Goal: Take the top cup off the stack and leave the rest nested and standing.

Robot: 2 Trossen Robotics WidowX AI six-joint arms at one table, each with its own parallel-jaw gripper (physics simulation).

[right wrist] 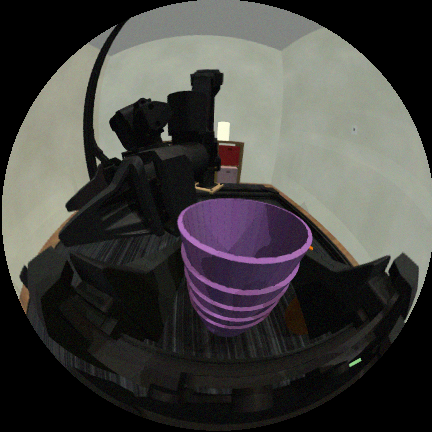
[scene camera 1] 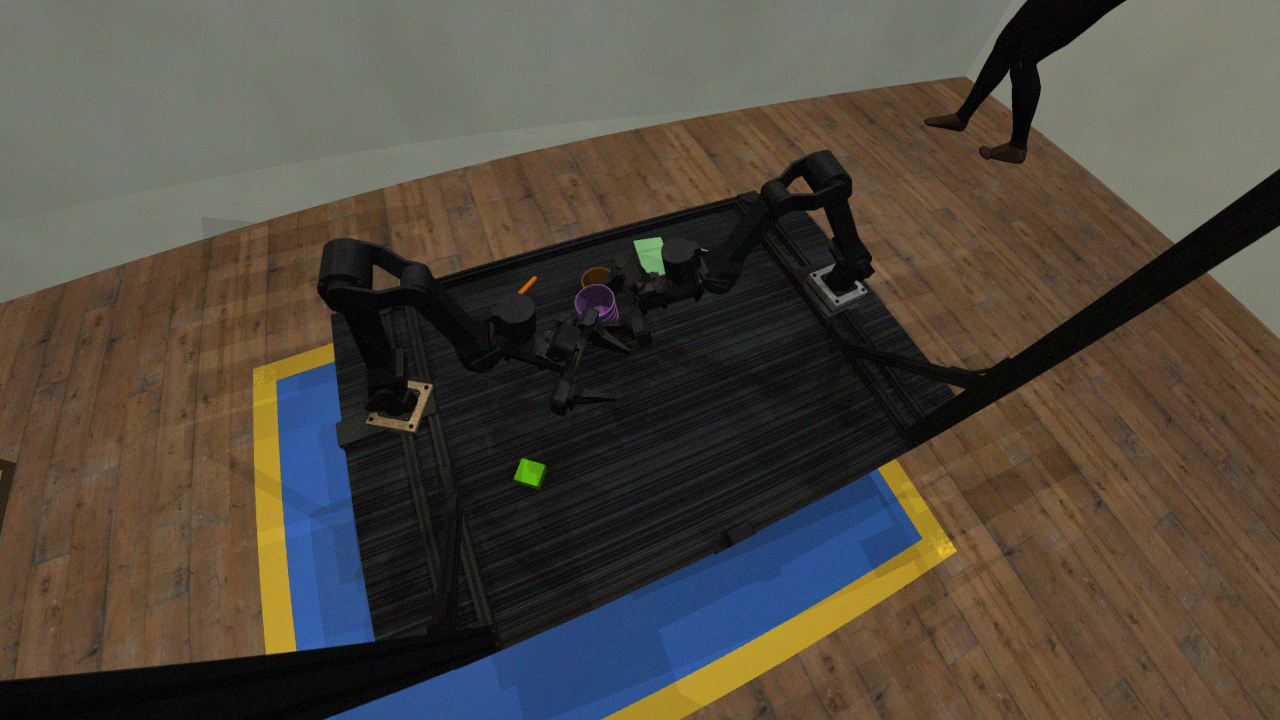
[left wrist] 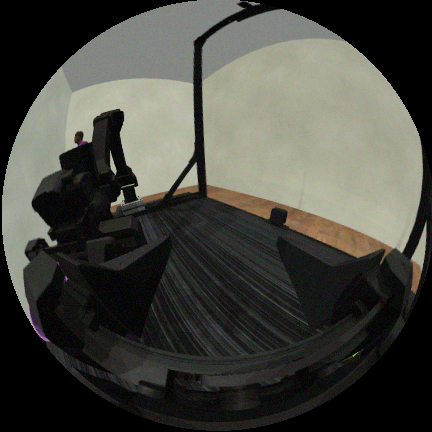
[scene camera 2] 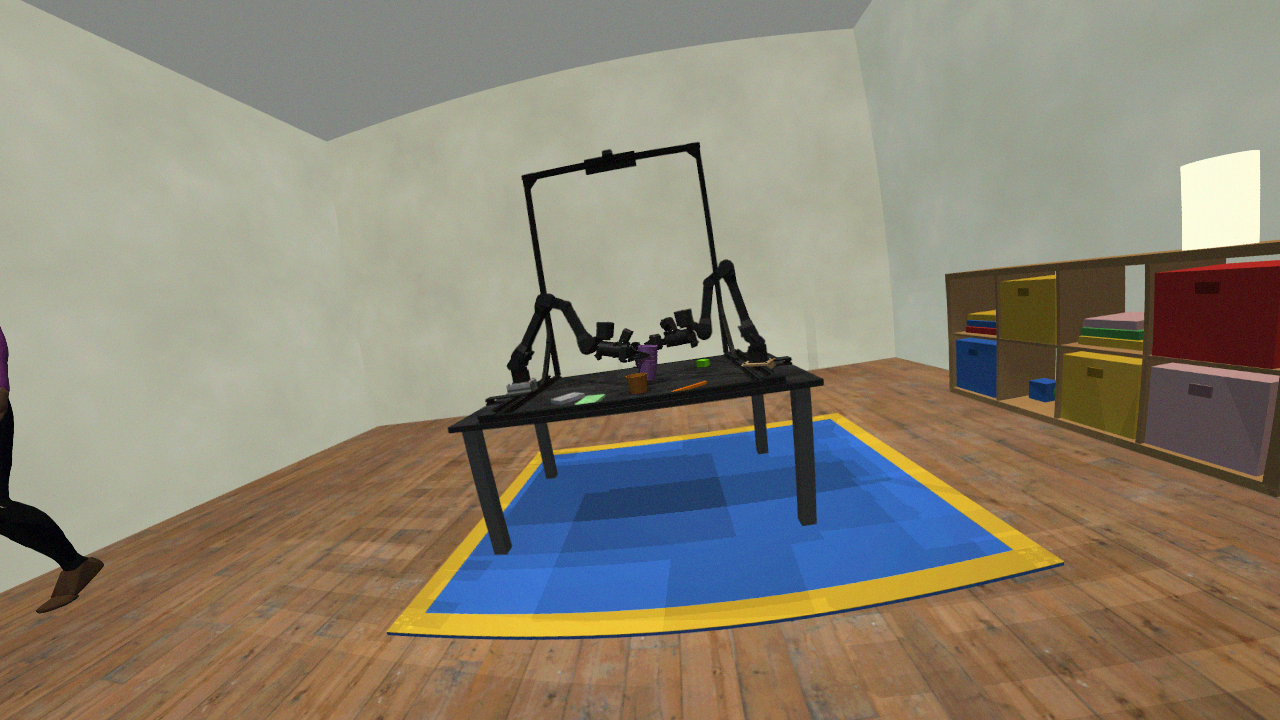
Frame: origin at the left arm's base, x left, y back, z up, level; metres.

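Where they show: left gripper, between the fingertips: (right wrist: pixel 63 219) (scene camera 1: pixel 623 375) (left wrist: pixel 224 241); right gripper, between the fingertips: (right wrist: pixel 237 244) (scene camera 1: pixel 589 311) (scene camera 2: pixel 651 354); left arm's base, origin of its link: (right wrist: pixel 206 184) (scene camera 1: pixel 399 403) (scene camera 2: pixel 758 361); right arm's base, origin of its link: (scene camera 1: pixel 838 282) (left wrist: pixel 130 200) (scene camera 2: pixel 521 381).
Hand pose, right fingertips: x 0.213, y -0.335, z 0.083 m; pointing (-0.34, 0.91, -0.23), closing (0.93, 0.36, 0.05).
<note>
Each offset is from my right fingertips to the top centre of the thing.
A stack of nested purple cups @(dx +0.003, dy -0.017, dz +0.039 m) (scene camera 1: pixel 595 302) (scene camera 2: pixel 649 362) (right wrist: pixel 240 277) stands upright on the table, with several rims showing one below another in the right wrist view. A purple edge (left wrist: pixel 40 327) shows at the far left of the left wrist view. My right gripper (right wrist: pixel 237 244) is shut on the top purple cup, one finger on each side of it. The fingers' exact contact with the cup wall is partly hidden. My left gripper (scene camera 1: pixel 623 374) (left wrist: pixel 224 241) is open and empty, beside and below the stack in scene camera 1.
An orange cup @(dx +0.118, dy +0.008, dz -0.052 m) (scene camera 1: pixel 595 274) (scene camera 2: pixel 636 383) stands close beside the stack. An orange stick @(dx +0.082, dy +0.188, dz -0.102 m) (scene camera 1: pixel 528 284) (scene camera 2: pixel 690 385), a light green pad @(dx +0.259, dy -0.101, dz -0.102 m) (scene camera 1: pixel 647 253) (scene camera 2: pixel 589 399), a white item @(dx +0.248, dy -0.223, dz -0.097 m) (scene camera 2: pixel 566 396) and a green block @(dx -0.300, dy +0.055, dz -0.084 m) (scene camera 1: pixel 529 472) (scene camera 2: pixel 702 362) lie on the table. The two grippers are close together.
</note>
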